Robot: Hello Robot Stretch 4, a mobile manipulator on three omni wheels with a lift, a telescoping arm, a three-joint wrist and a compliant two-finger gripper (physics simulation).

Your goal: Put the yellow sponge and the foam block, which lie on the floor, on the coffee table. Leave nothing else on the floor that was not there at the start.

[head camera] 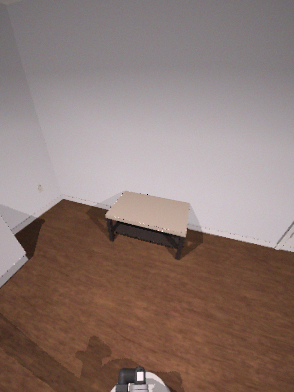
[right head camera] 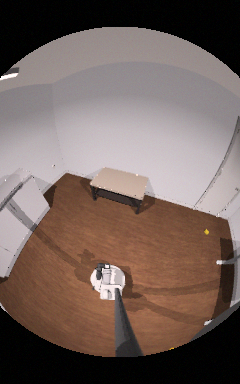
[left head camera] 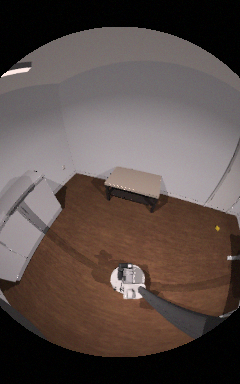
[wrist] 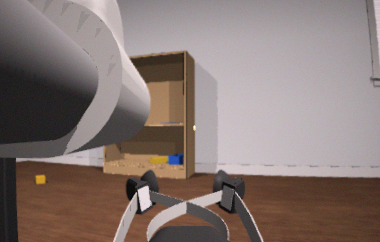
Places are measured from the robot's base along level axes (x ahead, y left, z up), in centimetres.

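Pixels of known places: gripper, fingertip midpoint: (right head camera: 96, 290) (left head camera: 118, 291) (wrist: 185, 183).
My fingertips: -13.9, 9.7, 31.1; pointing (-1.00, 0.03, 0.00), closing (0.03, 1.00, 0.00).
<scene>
For each thing: its top centre in the pictures, then the offset to it from my fingertips, as dx, dy, dz. Level surfaces: height alone.
- coffee table, surface height: dz +11.1
- yellow-orange block, top centre: (wrist: 40, 176) -144.5, -103.5, -29.4
- yellow item, top centre: (wrist: 158, 157) -186.4, -16.9, -19.4
- blue item, top centre: (wrist: 178, 155) -180.6, +0.7, -16.4
The coffee table (head camera: 150, 212) (left head camera: 134, 181) (right head camera: 120, 182) has a light top with nothing visible on it and dark legs, and stands near the far wall. A small yellow object (left head camera: 217, 228) (right head camera: 206, 231) lies on the floor at the right; whether it is the sponge or the foam block is too small to tell. Part of another yellow object (right head camera: 172, 349) shows at the bottom edge of the right head view. In the wrist view a yellow-orange block (wrist: 40, 179) lies on the floor at the left. My gripper (wrist: 185, 183) is open and empty, away from these things.
A wooden bookshelf (wrist: 190, 115) stands against a wall in the wrist view, with a yellow item (wrist: 159, 159) and a blue item (wrist: 175, 159) on its bottom shelf. A pale cabinet-like piece (head camera: 7, 252) (left head camera: 40, 225) stands at the left. Walls bound the floor.
</scene>
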